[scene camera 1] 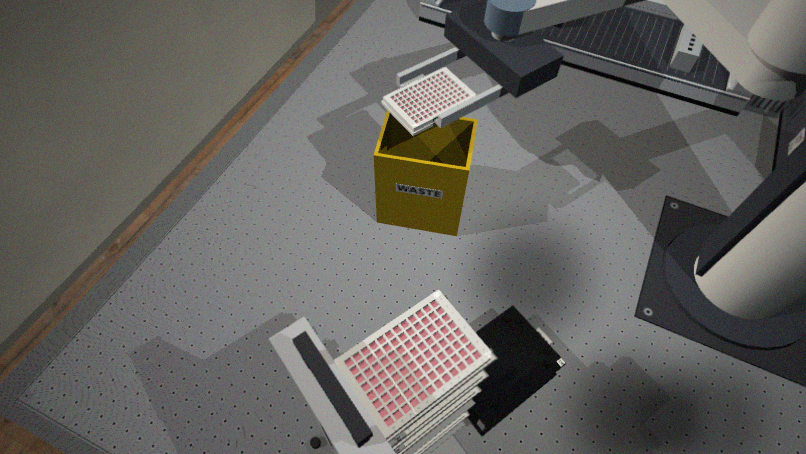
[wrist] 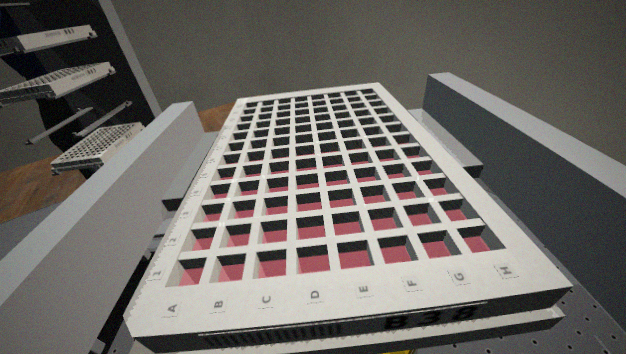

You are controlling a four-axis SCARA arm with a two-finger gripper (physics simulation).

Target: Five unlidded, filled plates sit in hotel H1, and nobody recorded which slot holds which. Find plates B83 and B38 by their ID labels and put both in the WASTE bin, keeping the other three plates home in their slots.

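Places are measured from the arm's base along level axes (x left, y up, z ahead), in centimetres.
Pixels of known places: gripper, fingertip midpoint: (scene camera 1: 418, 100) (wrist: 311, 109); arm's base, link origin: (scene camera 1: 731, 286).
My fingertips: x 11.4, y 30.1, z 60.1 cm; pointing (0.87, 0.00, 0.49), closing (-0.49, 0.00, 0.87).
Ahead of a thing's pixels: the offset from my fingertips to its top centre. "spot": to the spot under its first point. Level surfaces: height alone.
Plate B38 {dy -0.3, dx -2.1, dz -1.1 cm} (scene camera 1: 429, 99) (wrist: 320, 200), unlidded with pink-filled wells, is level between the fingers; its label reads B38 in the wrist view. My gripper (scene camera 1: 419, 99) (wrist: 311, 109) is shut on it along both long sides. In the scene view it hangs above the yellow WASTE bin {dy -8.9, dx -1.6, dz -1.3 cm} (scene camera 1: 418, 211), overlapping the back rim; the bin's floor is partly hidden. Hotel H1 (scene camera 1: 307, 332) (wrist: 131, 55) holds a filled top plate {dy +10.0, dx +40.6, dz -18.1 cm} (scene camera 1: 417, 360) with more below. In the wrist view, a plate {dy -11.3, dx +40.6, dz -18.1 cm} (wrist: 102, 142) sits below a pair of bare rails {spot: dy -7.7, dx +41.0, dz -21.4 cm} (wrist: 62, 126); its label is unreadable. B83 cannot be identified.
A black flat platform {dy -21.9, dx +24.3, dz -26.7 cm} (scene camera 1: 516, 366) lies beside the hotel. The arm's base plate (scene camera 1: 654, 281) is at the right. A dark ribbed tray {dy -23.9 cm} (scene camera 1: 620, 39) with a pale block {spot: dy -19.4, dx -60.4, dz -39.0 cm} (scene camera 1: 686, 51) is behind the arm. A wooden edge (scene camera 1: 169, 194) runs along the left.
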